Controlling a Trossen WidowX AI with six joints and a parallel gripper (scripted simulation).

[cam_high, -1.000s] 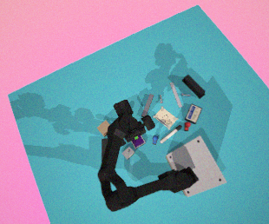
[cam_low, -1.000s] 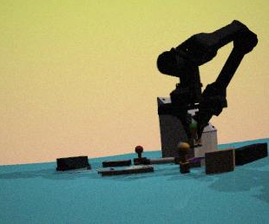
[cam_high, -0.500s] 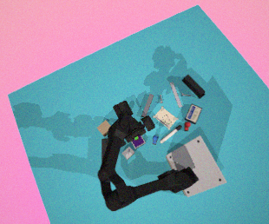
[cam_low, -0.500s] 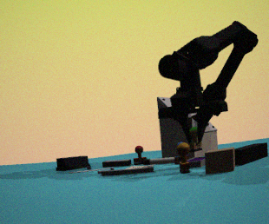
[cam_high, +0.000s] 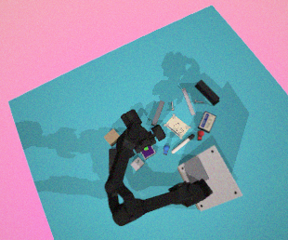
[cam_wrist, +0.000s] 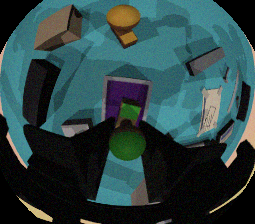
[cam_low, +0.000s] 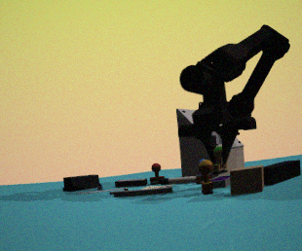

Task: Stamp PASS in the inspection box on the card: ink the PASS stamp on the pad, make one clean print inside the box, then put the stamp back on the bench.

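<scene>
Right now my gripper tip is 40 mm above the purple ink pad. The rest, counted from my gripper tip: blue stamp: 60 mm behind, 70 mm to the right, 30 mm below; then orange-knobbed stamp: 100 mm ahead, 10 mm to the left, 30 mm below; then green-knobbed stamp: right at my gripper tip.
</scene>
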